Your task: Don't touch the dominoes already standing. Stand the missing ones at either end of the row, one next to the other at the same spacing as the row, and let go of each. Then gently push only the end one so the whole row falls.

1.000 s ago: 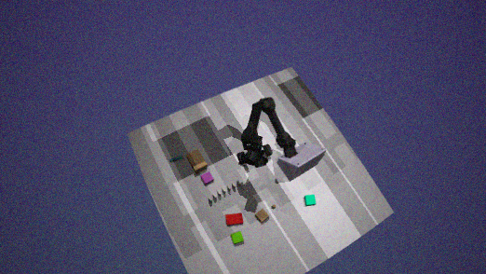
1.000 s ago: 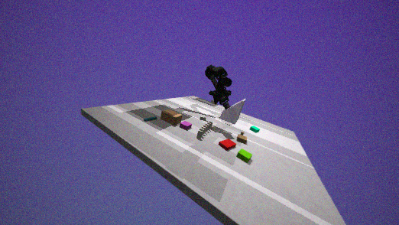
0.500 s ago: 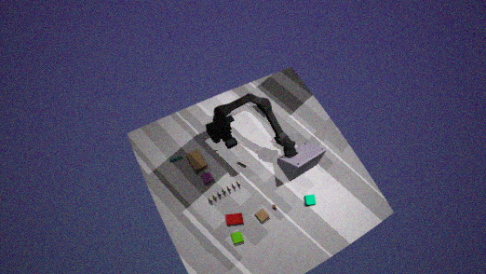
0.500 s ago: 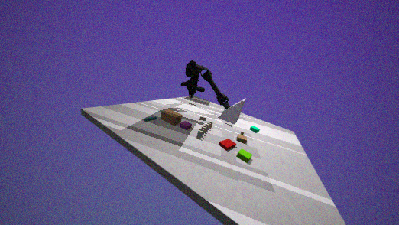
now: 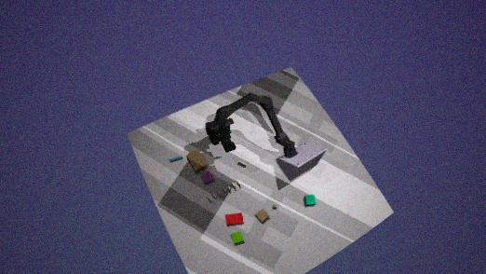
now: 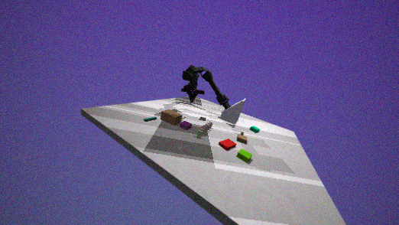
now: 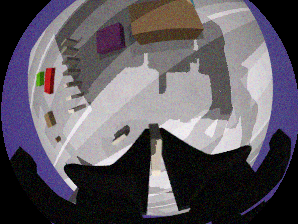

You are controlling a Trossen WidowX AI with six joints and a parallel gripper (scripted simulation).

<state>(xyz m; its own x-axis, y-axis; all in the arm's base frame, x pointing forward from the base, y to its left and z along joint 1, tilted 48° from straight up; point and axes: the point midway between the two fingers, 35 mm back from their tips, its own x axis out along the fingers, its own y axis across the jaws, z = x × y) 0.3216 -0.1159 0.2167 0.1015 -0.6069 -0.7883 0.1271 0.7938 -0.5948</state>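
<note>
Now: gripper tip 17 cm short of the brown box, 10 cm above it and 4 cm to the left of it. The rest, counted from my gripper tip: teal bar 27 cm ahead, 13 cm to the right, 12 cm below; then red block 38 cm to the left, 15 cm ahead, 12 cm below; then purple block 16 cm ahead, 12 cm below, 8 cm to the left.
</note>
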